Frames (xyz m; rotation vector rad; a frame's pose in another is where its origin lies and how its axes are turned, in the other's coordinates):
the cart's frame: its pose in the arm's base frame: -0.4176 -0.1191 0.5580 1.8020 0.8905 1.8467
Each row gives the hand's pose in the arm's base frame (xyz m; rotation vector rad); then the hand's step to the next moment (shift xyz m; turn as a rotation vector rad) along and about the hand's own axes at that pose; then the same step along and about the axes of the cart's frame.
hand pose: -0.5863 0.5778 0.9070 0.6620 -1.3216 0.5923
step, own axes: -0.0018 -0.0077 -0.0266 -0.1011 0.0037 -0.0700
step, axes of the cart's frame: 0.0036 -0.0107 0.0253 -0.0452 -0.1069 0.0407
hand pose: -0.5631 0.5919 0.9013 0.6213 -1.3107 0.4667
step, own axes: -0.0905 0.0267 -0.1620 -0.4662 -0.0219 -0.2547
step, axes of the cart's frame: 0.0044 -0.1533 0.1078 -0.2547 -0.4417 0.1508
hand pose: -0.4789 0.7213 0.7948 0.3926 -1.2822 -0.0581
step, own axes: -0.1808 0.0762 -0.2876 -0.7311 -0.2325 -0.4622
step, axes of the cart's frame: -0.0371 -0.2496 0.2398 -0.5784 -0.6121 0.3049
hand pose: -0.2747 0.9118 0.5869 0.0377 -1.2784 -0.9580
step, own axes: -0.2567 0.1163 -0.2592 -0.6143 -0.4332 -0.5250
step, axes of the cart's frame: -0.1145 -0.1965 0.3080 -0.7531 -0.4822 0.2026
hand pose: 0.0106 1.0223 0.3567 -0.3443 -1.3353 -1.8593
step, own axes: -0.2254 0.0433 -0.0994 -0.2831 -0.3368 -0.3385
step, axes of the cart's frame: -0.1213 -0.0818 0.2029 -0.4827 -0.2739 0.0094
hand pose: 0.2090 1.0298 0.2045 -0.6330 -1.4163 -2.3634
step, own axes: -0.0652 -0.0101 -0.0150 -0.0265 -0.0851 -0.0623
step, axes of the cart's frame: -0.0426 -0.0217 0.0479 -0.0825 -0.0647 -0.0290
